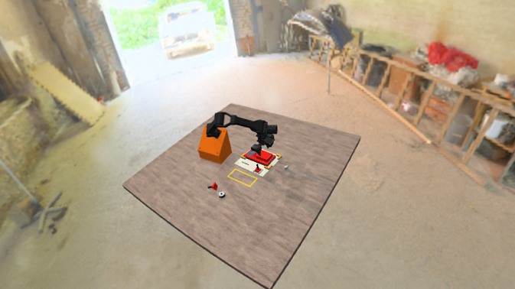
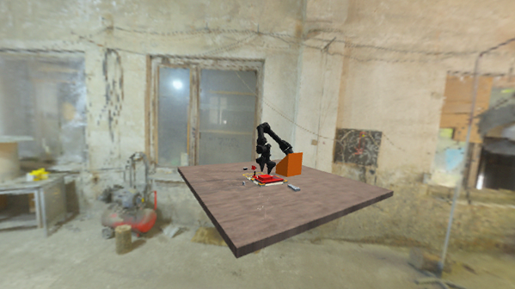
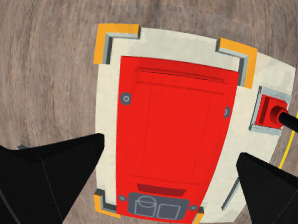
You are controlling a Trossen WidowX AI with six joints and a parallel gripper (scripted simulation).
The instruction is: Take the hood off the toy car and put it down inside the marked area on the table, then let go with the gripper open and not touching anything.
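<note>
My gripper tip is 3 cm above the red hood. Also, from my gripper tip: wheel 1 cm behind, 41 cm to the right, 6 cm below.
</note>
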